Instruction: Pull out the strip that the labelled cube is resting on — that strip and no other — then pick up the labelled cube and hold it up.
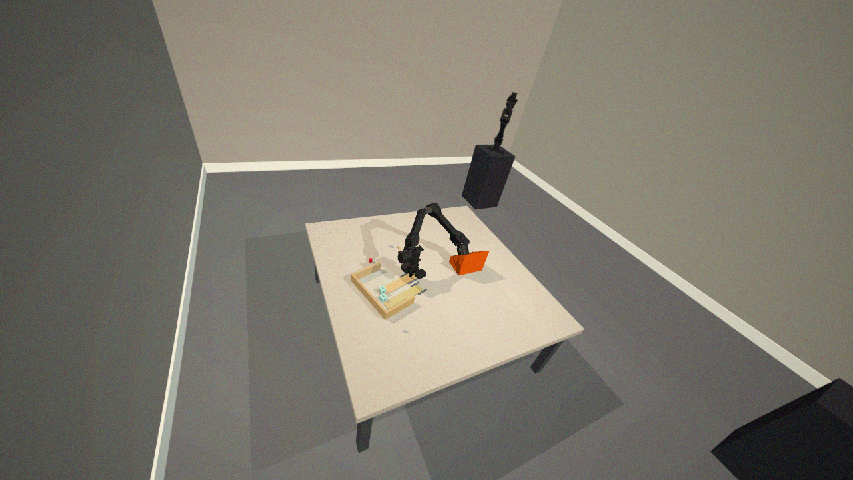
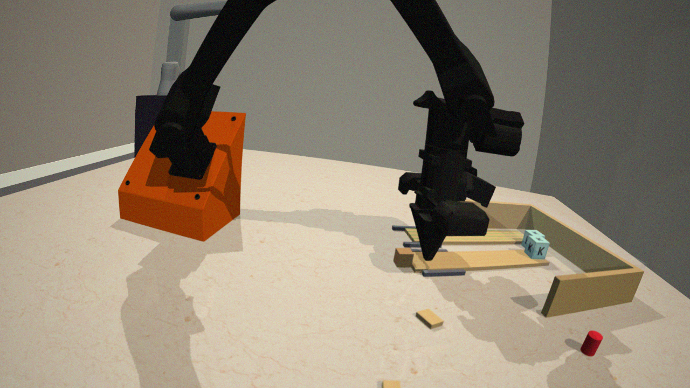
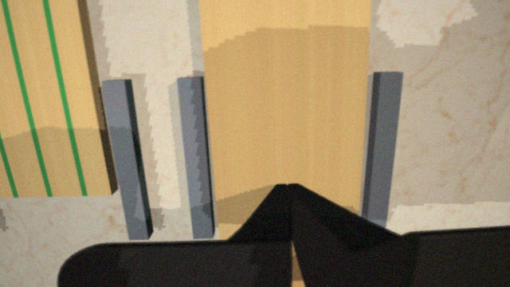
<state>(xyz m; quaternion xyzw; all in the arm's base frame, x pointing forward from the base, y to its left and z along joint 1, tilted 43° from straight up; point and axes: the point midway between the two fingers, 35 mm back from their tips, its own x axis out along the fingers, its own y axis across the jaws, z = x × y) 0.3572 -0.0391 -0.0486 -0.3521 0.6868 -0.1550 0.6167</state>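
My gripper tip is 9 cm short of the plain wooden strip and 3 cm to the right of it. From my gripper tip the other things lie so: grey disc 17 cm ahead, 34 cm to the left; small tan block 4 cm behind, 1 cm to the right; red cylinder 18 cm ahead, 19 cm to the right.
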